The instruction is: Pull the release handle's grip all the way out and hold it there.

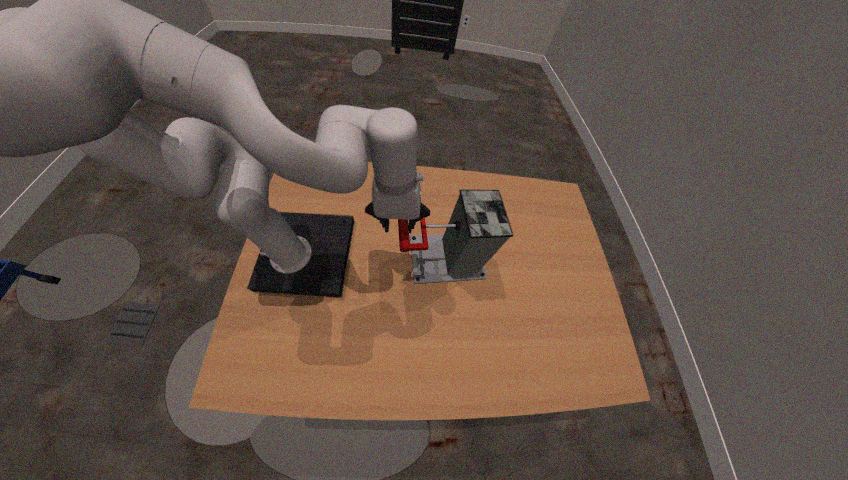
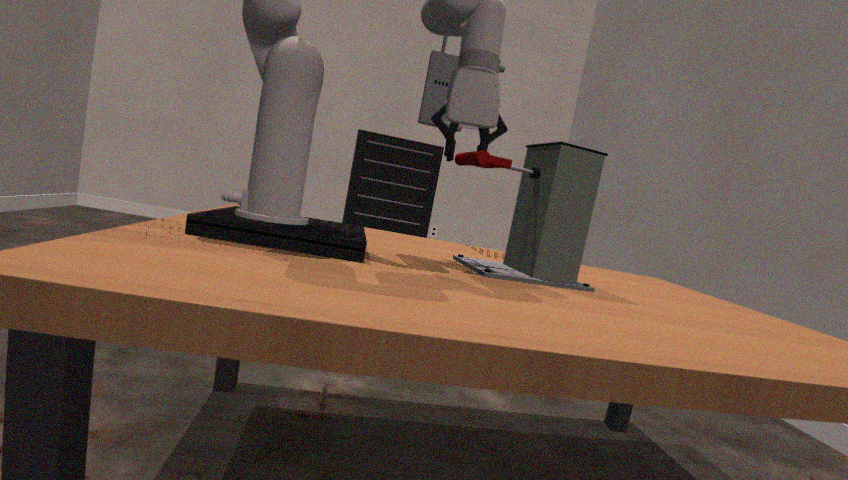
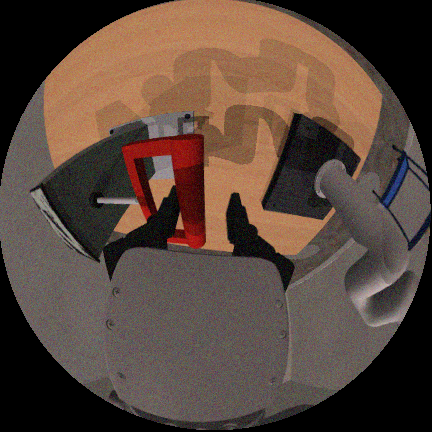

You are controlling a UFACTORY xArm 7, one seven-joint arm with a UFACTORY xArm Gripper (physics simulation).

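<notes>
The red release handle is a rectangular loop with a thick grip bar (image 1: 404, 237) (image 2: 479, 158) (image 3: 191, 185) on its side away from the grey-green box (image 1: 465, 252) (image 2: 556, 214) (image 3: 75, 180). A thin pale rod (image 1: 441, 226) (image 2: 521, 170) (image 3: 116, 200) runs from the loop into the box, and a length of it shows. My gripper (image 1: 398, 229) (image 2: 465, 153) (image 3: 204, 199) is open, above and astride the grip bar. One finger reaches into the loop close beside the bar; the other stands outside, with a clear gap to it. Whether the inner finger touches the bar is unclear.
The box stands on a grey metal plate (image 1: 437, 276) (image 2: 493, 268) (image 3: 171, 119) on the wooden table (image 1: 505, 356) (image 2: 357, 315) (image 3: 125, 65). The arm's black base plate (image 1: 324, 276) (image 2: 333, 243) (image 3: 292, 185) lies on the handle's side of the box.
</notes>
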